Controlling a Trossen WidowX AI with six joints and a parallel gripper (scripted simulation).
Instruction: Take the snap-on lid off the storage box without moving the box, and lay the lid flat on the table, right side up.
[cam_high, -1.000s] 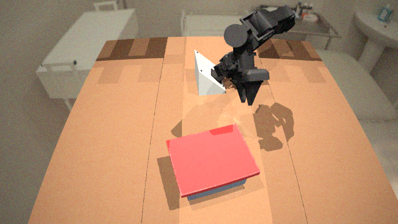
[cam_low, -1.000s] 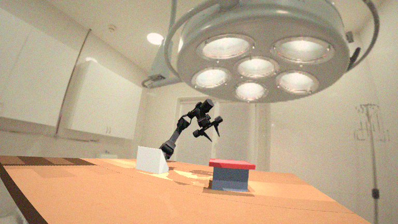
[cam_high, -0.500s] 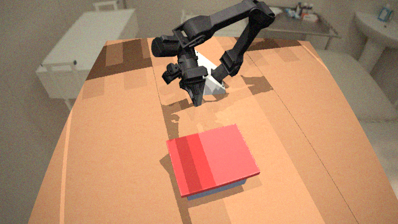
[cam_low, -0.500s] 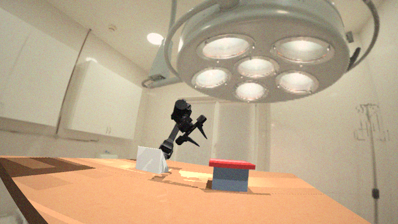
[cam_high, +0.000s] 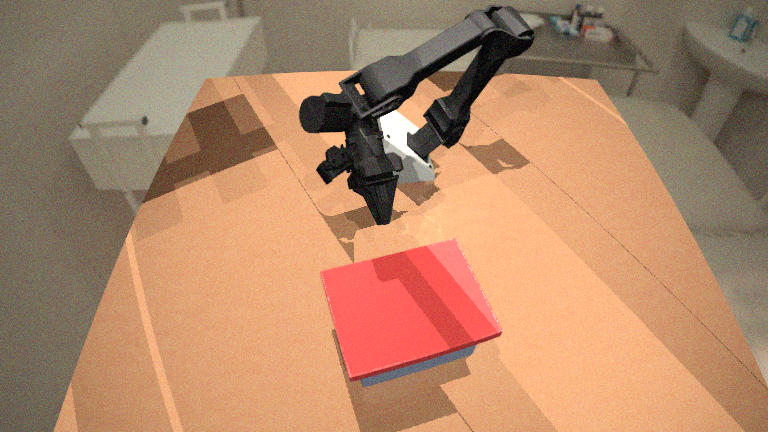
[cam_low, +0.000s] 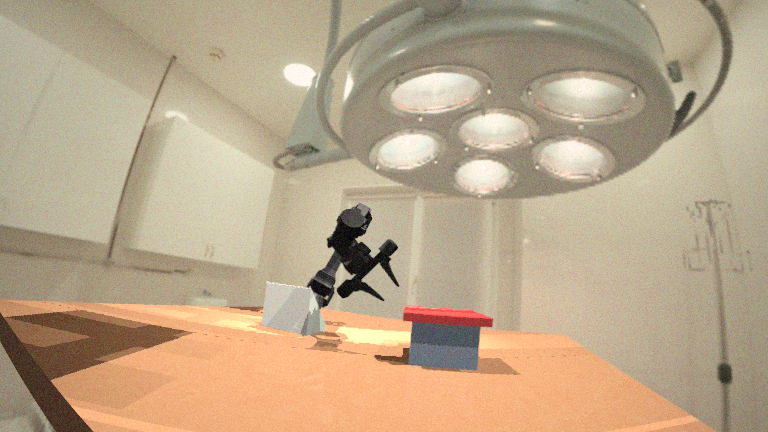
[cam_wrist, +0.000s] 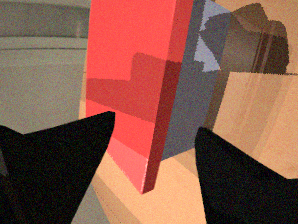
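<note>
My gripper tip is now 12 cm short of the red lid, 4 cm to the right of it and 4 cm above it. The rest, counted from my gripper tip: blue storage box: 12 cm ahead, 4 cm to the left, 9 cm below.
</note>
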